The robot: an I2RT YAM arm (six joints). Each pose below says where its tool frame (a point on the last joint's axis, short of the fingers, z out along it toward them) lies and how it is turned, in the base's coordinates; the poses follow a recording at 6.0 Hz.
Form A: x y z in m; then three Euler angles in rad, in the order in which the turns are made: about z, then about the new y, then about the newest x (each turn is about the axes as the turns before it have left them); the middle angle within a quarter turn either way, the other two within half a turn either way.
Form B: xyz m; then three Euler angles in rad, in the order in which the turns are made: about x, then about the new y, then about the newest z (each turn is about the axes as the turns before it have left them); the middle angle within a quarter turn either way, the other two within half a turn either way. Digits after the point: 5 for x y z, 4 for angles.
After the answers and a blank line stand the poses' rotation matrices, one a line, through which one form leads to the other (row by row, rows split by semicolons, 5 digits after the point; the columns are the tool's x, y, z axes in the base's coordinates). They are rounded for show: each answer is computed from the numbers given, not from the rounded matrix.
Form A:
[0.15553 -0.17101 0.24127 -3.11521 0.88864 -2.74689]
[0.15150 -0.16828 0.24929 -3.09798 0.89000 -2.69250]
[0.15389 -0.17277 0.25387 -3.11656 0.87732 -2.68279]
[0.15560 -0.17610 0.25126 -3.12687 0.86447 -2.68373]
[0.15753 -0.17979 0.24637 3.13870 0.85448 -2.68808]
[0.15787 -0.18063 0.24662 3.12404 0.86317 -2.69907]
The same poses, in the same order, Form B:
[0.15553 -0.17101 0.24127 2.5808 0.8131 -2.7315]
[0.15150 -0.16828 0.24929 2.5234 0.8013 -2.6993]
[0.15389 -0.17277 0.25387 2.5030 0.7759 -2.6798]
[0.15560 -0.17610 0.25126 2.5033 0.7599 -2.6797]
[0.15753 -0.17979 0.24637 2.5009 0.7433 -2.6722]
[0.15787 -0.18063 0.24662 2.4985 0.7465 -2.6581]

-0.63025 0.27403 0.72643; -0.01663 0.93066 -0.36550; -0.77622 -0.24244 -0.58199
-0.62881 0.29777 0.71828; -0.02744 0.91469 -0.40322; -0.77707 -0.27326 -0.56700
-0.63901 0.31804 0.70037; -0.01600 0.90483 -0.42548; -0.76903 -0.28309 -0.57311
-0.64897 0.32303 0.68883; -0.00956 0.90185 -0.43194; -0.76075 -0.28690 -0.58219
-0.65661 0.33305 0.67672; 0.00190 0.89795 -0.44009; -0.75423 -0.28768 -0.59024
-0.64993 0.34122 0.67909; 0.01141 0.89782 -0.44021; -0.75991 -0.27836 -0.58742

